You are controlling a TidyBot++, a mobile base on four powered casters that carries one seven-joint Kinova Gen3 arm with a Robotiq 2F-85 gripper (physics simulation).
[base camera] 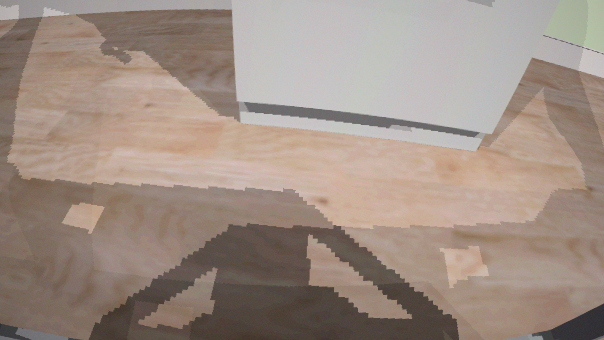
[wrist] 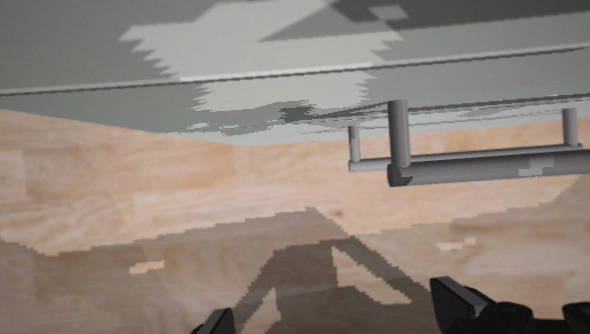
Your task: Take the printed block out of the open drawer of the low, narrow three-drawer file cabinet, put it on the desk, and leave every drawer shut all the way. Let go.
Note:
The pictures show: the gripper and a drawer.

